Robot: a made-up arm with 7 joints.
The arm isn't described. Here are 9 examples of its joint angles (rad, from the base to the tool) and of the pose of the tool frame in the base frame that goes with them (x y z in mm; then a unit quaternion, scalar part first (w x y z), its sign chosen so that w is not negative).
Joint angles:
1: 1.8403 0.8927 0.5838 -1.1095 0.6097 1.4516 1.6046
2: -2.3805 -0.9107 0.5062 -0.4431 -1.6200 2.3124 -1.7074
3: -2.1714 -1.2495 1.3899 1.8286 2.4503 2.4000 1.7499
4: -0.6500 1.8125 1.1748 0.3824 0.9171 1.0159 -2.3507
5: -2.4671 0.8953 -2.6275 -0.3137 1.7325 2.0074 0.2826
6: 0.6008 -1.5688 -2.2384 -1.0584 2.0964 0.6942 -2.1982
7: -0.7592 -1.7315 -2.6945 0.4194 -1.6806 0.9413 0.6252
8: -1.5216 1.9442 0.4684 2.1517 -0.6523 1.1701 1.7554
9: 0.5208 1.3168 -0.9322 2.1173 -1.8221 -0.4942 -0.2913
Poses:
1: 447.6 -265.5 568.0 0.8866 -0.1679 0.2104 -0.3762
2: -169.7 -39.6 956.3 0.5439 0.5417 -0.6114 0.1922
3: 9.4 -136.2 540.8 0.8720 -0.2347 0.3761 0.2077
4: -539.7 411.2 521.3 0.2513 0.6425 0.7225 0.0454
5: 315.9 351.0 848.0 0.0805 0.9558 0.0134 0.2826
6: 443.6 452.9 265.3 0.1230 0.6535 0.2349 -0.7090
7: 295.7 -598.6 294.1 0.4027 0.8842 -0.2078 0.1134
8: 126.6 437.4 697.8 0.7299 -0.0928 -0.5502 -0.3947
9: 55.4 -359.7 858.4 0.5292 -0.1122 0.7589 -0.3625
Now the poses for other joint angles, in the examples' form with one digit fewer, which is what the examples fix.
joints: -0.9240 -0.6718 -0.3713 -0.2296 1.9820 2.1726 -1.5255
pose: 185 -365 859 0.648 -0.071 -0.532 -0.540
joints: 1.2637 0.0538 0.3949 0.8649 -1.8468 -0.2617 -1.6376
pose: -39 168 1177 0.353 -0.924 0.129 -0.068
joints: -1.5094 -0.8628 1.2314 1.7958 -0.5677 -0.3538 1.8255
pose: 327 -300 521 0.152 0.376 0.645 -0.648
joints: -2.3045 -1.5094 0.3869 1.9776 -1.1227 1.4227 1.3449
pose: -108 -353 205 0.253 0.804 0.246 -0.479
